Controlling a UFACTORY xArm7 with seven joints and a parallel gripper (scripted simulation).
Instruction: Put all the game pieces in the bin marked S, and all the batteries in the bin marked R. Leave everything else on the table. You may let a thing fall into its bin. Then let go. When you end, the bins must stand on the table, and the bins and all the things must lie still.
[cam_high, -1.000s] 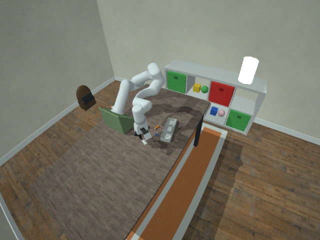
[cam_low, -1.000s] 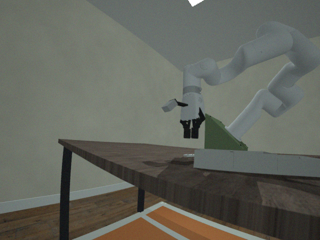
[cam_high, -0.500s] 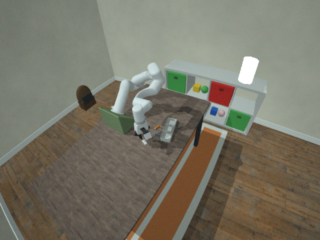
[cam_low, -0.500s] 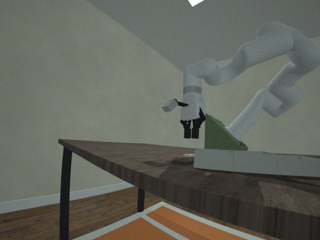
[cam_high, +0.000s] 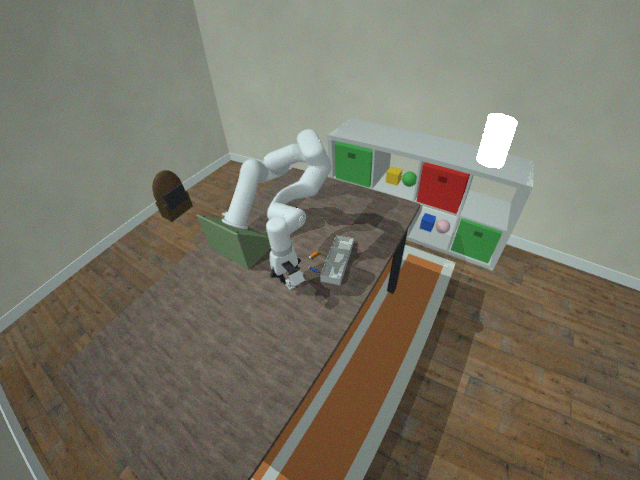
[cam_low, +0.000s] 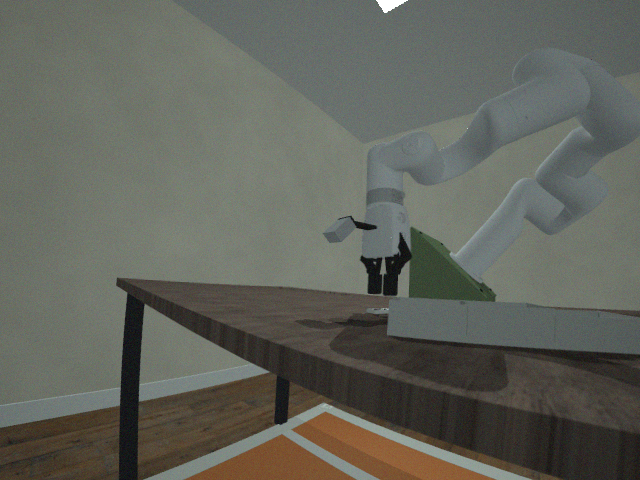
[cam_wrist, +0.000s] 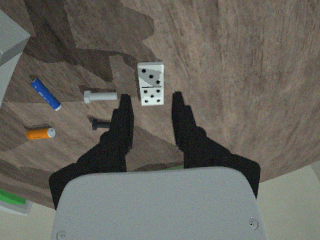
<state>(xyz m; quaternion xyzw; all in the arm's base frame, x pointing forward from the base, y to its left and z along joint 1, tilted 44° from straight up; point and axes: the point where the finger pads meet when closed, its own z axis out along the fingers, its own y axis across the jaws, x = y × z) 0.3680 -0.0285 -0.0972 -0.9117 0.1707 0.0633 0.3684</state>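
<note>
The white domino lies 5 cm below my hand. The rest, counted from my hand: silver piece (6 cm to the left, 5 cm below, 2 cm ahead); then blue battery (12 cm to the left, 5 cm below, 4 cm ahead); then black bolt (8 cm to the left, 5 cm below, 3 cm behind).
</note>
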